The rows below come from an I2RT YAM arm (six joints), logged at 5 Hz.
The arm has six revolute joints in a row. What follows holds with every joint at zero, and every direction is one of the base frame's. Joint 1 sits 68 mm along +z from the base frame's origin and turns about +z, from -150 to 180 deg. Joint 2 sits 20 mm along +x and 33.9 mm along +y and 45.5 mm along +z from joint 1 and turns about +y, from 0 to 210 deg. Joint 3 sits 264 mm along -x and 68.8 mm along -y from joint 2 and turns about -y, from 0 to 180 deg. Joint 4 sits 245 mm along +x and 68.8 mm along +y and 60 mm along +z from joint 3 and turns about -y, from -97 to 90 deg. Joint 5 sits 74 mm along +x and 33.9 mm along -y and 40.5 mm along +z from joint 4 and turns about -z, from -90 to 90 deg. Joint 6 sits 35.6 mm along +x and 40.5 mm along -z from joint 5 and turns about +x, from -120 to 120 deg. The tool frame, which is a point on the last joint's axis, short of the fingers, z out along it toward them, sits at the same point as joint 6; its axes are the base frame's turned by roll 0, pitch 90 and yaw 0 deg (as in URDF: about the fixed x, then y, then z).
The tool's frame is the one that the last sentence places.
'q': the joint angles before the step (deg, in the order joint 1, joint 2, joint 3, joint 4, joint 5, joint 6). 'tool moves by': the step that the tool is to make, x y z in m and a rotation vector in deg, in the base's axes. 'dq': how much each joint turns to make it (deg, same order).
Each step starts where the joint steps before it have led.
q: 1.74 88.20 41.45 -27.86 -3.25 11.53
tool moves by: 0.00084 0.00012 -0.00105 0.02 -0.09 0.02
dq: 0.02 0.31 0.00 0.40 -0.02 0.00
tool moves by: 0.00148 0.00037 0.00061 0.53 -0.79 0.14
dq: 0.00 -0.02 0.03 0.76 -0.52 0.00
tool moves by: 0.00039 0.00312 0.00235 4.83 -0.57 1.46
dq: 0.00 -0.40 0.06 0.26 -5.03 -0.02
